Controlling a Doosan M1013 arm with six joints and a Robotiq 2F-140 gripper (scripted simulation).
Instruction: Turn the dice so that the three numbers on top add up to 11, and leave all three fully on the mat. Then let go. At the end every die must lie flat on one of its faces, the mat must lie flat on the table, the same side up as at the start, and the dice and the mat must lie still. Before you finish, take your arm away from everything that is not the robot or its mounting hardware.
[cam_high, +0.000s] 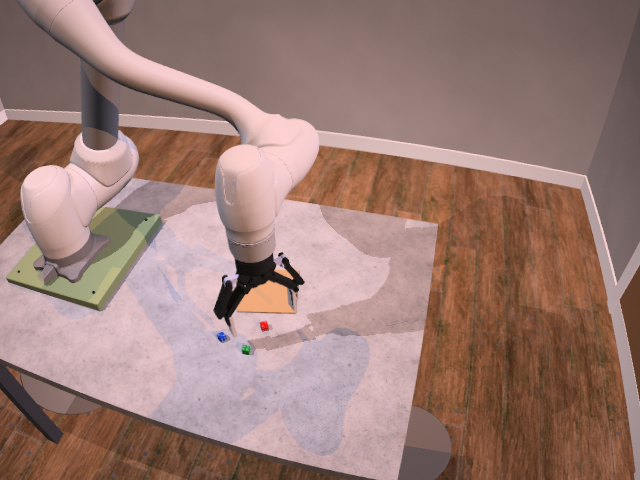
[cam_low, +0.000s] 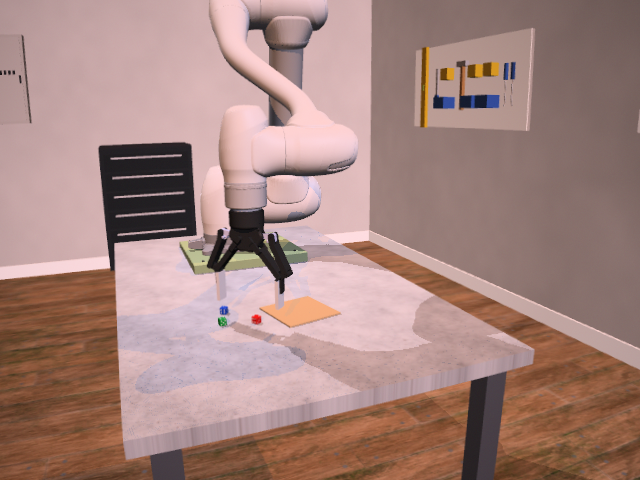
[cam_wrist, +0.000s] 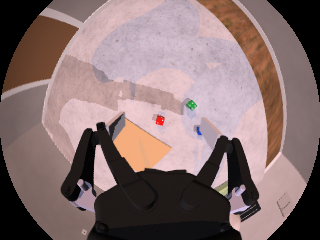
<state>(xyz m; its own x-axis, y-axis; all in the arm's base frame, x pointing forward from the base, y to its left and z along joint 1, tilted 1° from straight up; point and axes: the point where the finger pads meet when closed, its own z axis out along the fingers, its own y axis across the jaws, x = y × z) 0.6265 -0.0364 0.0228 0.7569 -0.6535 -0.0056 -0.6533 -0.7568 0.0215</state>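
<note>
The red die is 10 mm behind my hand, 10 mm to the left of it and 50 mm below it. Also, from my hand: orange mat 40 mm behind, 120 mm to the left, 60 mm below; blue die 90 mm behind, 50 mm to the right, 50 mm below; green die 20 mm behind, 60 mm to the right, 50 mm below.
</note>
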